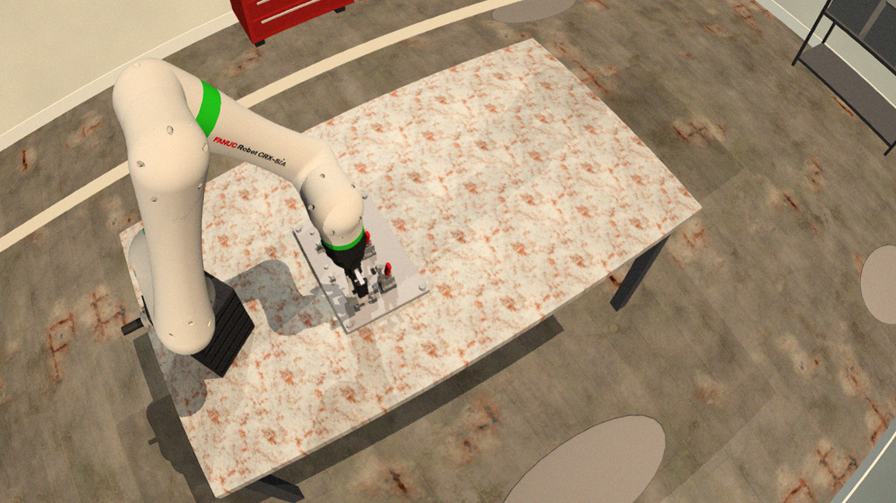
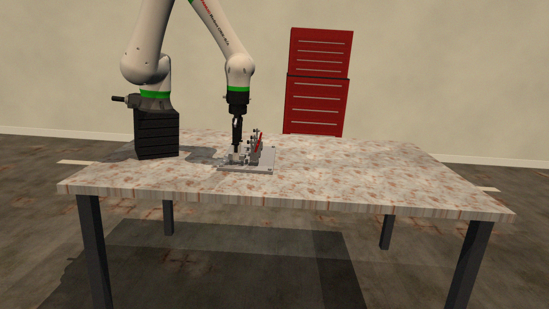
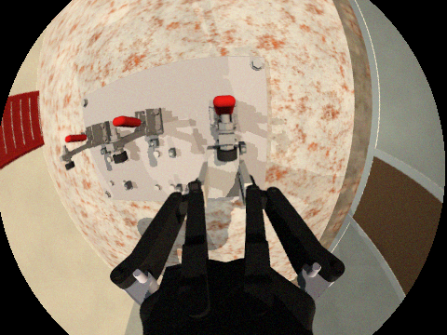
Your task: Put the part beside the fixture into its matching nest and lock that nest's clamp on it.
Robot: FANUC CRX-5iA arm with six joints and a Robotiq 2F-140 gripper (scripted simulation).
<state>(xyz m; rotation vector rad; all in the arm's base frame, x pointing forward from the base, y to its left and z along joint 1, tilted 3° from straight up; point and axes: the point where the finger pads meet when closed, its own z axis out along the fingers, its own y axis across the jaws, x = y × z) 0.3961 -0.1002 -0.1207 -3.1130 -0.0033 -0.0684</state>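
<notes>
The plate lies 50 mm ahead of my hand, 110 mm to the left of it and 60 mm below it. Round my hand: grey block: 30 mm below.
</notes>
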